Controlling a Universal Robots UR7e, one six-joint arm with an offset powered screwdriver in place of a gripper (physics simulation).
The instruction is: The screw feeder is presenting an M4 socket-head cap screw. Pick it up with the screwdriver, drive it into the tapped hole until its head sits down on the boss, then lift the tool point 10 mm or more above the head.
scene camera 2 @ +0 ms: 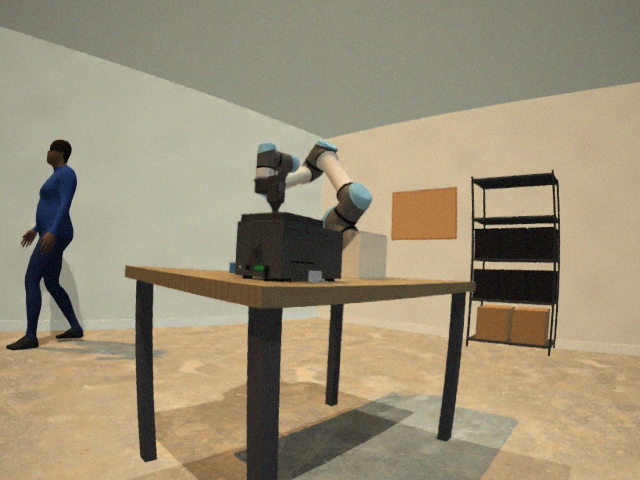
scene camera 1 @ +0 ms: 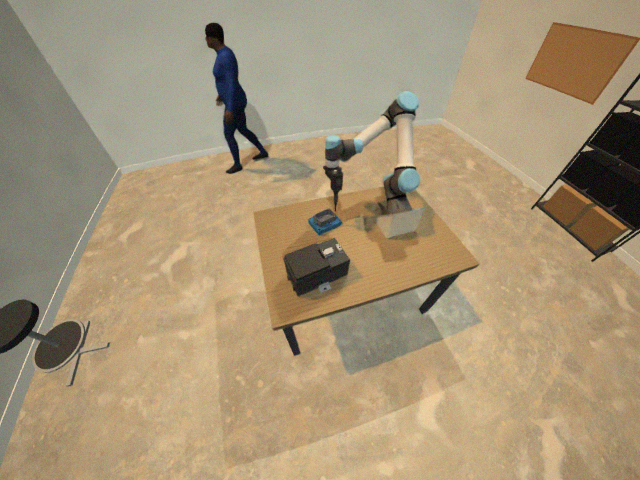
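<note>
The black screw feeder (scene camera 1: 313,265) (scene camera 2: 289,248) stands on the table, with a light plate on its top in scene camera 1. A grey block, the boss part (scene camera 1: 325,217), sits on a blue fixture (scene camera 1: 320,228) behind the feeder. My screwdriver (scene camera 1: 336,208) (scene camera 2: 275,207) points straight down. In scene camera 1 its tip shows close to the right rear of the grey block; its exact height is unclear. In scene camera 2 the feeder hides the tip. The screw and the tapped hole are too small to make out, so I cannot tell whether the bit carries a screw.
The wooden table (scene camera 1: 413,268) (scene camera 2: 361,292) carries the arm's base and a pale box (scene camera 1: 400,222) (scene camera 2: 372,254) beside it. A person in blue (scene camera 1: 230,85) (scene camera 2: 55,198) is beyond the table, near the wall. A shelf rack (scene camera 2: 556,248) stands at the right.
</note>
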